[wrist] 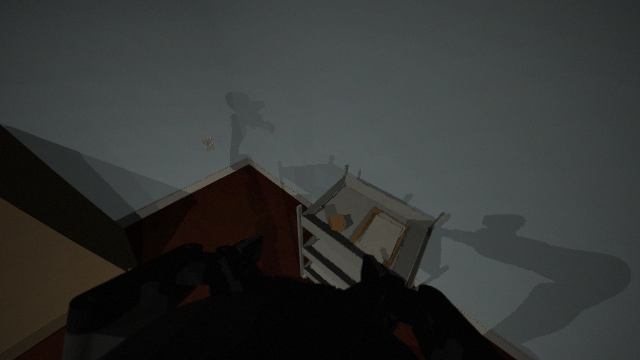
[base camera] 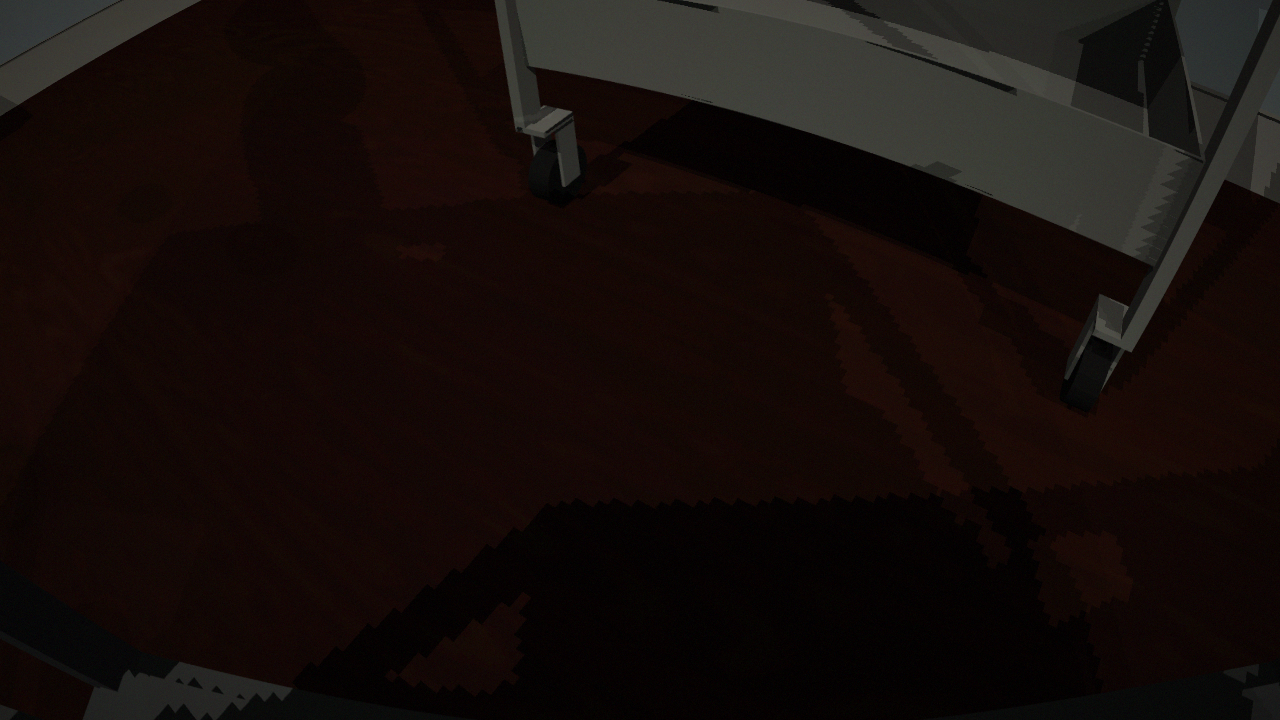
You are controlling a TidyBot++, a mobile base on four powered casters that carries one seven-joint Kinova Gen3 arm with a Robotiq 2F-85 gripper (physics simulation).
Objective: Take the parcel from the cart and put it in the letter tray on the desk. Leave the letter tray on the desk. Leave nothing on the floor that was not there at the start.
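Frame: origin at the arm's base, x ahead, y left, z up, level; millimetres.
Seen in the pictures: gripper, between the fingertips: (wrist: pixel 311 256).
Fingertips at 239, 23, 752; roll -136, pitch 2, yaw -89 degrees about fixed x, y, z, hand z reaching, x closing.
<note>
Pixels of each thing's top centre, then the offset from my fingertips to it, as dx, dy, dz.
- small orange-brown box, centre of its top: (wrist: pixel 337 219) +354, -44, -435
- wood-rimmed rectangular item, centre of its top: (wrist: pixel 382 234) +334, -225, -461
The grey-white cart (base camera: pixel 805 120) (wrist: pixel 420 240) stands ahead, with its lower panel and casters in the base view and its upper shelf in the wrist view. A small orange-brown box (wrist: pixel 337 222), which looks like the parcel, lies on the top shelf near the left end. My gripper (wrist: pixel 311 256) is open and empty, with its dark fingers apart in front of the cart in the wrist view. It is apart from the box. The letter tray on the desk cannot be made out in either view.
A wood-rimmed rectangular item (wrist: pixel 380 234) with a pale inside lies beside the box on the cart. Tan furniture (wrist: pixel 45 270), perhaps the desk, stands at the left. A wall (wrist: pixel 400 90) rises behind the cart. Two cart casters (base camera: pixel 556 170) (base camera: pixel 1090 371) rest on the red-brown floor.
</note>
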